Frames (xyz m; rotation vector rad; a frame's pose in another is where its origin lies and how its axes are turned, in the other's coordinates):
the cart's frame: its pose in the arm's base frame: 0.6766 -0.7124 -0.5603 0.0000 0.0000 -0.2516
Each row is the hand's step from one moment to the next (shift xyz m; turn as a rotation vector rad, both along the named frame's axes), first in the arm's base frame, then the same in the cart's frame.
Working: the arm's base frame: its pose in the cart's frame: -0.8327 0.5215 0.5603 0.0000 0.0000 0.2516

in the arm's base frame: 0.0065 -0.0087 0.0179 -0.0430 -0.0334 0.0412
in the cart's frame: 0.0085 -0.0068 0.0179 -0.0333 -0.0431 0.0412
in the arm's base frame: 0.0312 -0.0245 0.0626 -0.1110 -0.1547 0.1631
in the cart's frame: 0.0363 -0.0160 0.0626 -0.0690 -0.1775 0.1631
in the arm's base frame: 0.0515 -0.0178 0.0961 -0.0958 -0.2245 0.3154
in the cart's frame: 0.0543 -0.0044 0.0961 -0.0369 -0.2413 0.3154
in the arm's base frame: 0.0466 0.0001 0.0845 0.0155 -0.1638 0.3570
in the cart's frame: 0.0451 0.0117 0.0845 0.0558 -0.1548 0.3570
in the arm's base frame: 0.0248 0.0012 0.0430 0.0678 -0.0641 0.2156
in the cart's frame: 0.0237 0.0073 0.0430 0.0816 -0.0452 0.2156
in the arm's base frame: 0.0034 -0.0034 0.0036 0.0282 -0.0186 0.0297
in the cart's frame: 0.0041 -0.0024 0.0036 0.0319 -0.0110 0.0297
